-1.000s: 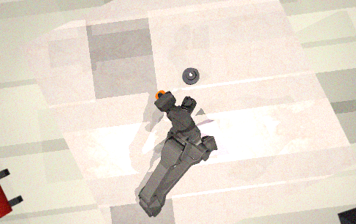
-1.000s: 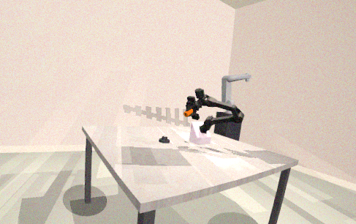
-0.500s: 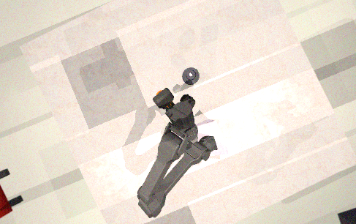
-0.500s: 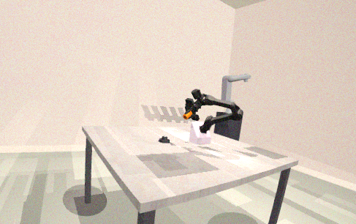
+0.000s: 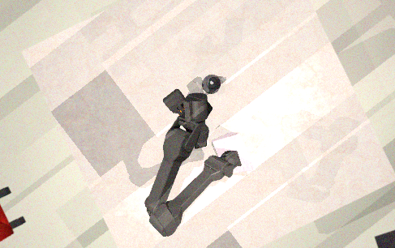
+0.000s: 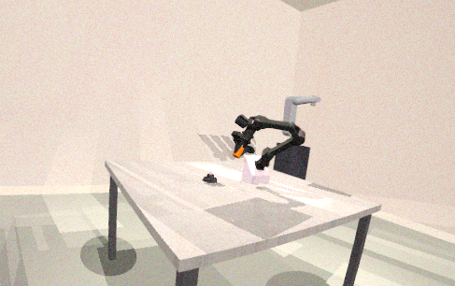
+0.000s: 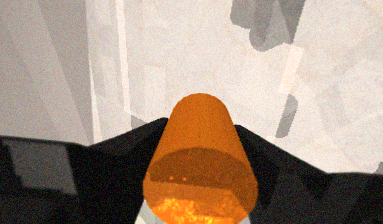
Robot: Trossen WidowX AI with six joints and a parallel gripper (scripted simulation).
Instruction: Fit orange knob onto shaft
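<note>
Right now my gripper tip is 2 cm past the orange knob, 1 cm to the left of it and 3 cm below it. Round my gripper tip: dark round pedestal 7 cm ahead, 16 cm to the right, 16 cm below.
</note>
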